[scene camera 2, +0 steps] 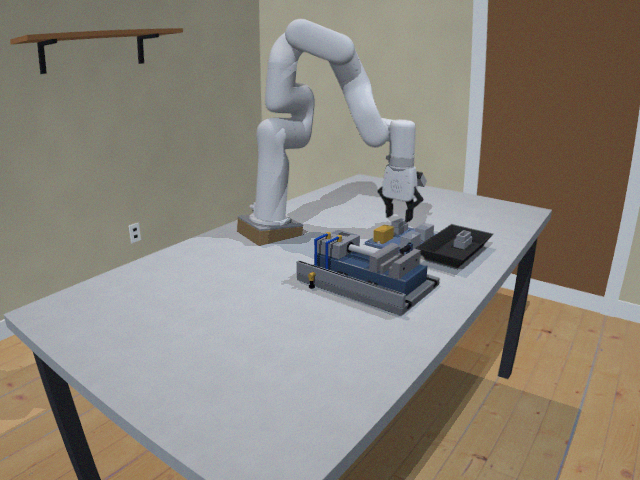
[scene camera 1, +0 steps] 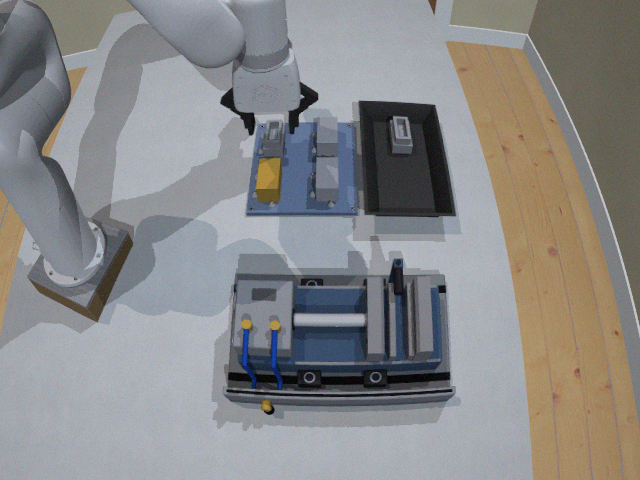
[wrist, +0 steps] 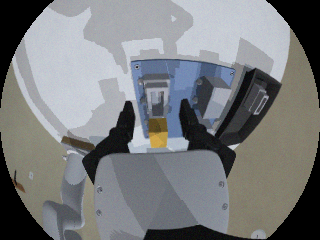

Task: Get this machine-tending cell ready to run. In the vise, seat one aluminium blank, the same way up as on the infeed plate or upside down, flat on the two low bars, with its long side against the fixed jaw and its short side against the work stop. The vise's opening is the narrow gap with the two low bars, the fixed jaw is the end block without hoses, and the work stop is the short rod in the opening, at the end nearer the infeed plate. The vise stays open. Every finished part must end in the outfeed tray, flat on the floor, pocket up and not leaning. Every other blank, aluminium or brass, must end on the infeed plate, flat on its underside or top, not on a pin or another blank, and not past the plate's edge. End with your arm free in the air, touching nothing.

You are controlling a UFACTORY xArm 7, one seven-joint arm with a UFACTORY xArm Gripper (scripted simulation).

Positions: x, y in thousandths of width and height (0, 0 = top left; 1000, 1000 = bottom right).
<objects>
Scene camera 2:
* gripper: 623, 455
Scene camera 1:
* gripper: 426, 268
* brass blank: 420, 389
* finished part: 624, 299
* finished part: 430, 274
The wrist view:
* gripper: 489, 448
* finished part: 492, 360
</objects>
